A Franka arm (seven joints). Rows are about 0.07 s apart.
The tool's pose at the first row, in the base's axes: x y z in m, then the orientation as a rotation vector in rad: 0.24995 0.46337 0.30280 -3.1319 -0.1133 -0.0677
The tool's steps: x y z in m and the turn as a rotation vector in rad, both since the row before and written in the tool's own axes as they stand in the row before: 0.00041 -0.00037 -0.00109 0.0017 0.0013 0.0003; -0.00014 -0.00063 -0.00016 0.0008 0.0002 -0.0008; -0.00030 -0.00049 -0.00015 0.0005 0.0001 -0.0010; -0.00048 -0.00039 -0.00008 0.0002 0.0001 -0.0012; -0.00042 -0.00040 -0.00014 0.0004 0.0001 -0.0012; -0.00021 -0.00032 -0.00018 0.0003 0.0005 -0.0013; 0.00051 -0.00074 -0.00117 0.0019 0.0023 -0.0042; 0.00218 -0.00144 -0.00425 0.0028 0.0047 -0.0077; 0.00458 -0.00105 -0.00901 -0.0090 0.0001 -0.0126; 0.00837 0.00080 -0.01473 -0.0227 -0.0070 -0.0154; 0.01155 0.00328 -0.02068 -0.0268 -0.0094 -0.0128
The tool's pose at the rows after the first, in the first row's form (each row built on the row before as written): 0.25029 0.46376 0.30391 -3.1301 -0.1128 -0.0696; 0.25010 0.46438 0.30407 -3.1293 -0.1140 -0.0699; 0.24976 0.46485 0.30421 -3.1288 -0.1156 -0.0700; 0.24925 0.46520 0.30427 -3.1285 -0.1175 -0.0702; 0.24880 0.46557 0.30439 -3.1280 -0.1194 -0.0703; 0.24856 0.46587 0.30456 -3.1276 -0.1214 -0.0711; 0.24896 0.46663 0.30576 -3.1254 -0.1279 -0.0746; 0.25081 0.46818 0.31013 -3.1219 -0.1399 -0.0818; 0.25481 0.46947 0.31938 -3.1302 -0.1597 -0.0830; 0.26243 0.46939 0.33453 3.1182 0.1822 0.0737; 0.27327 0.46778 0.35578 3.0898 0.1993 0.0608
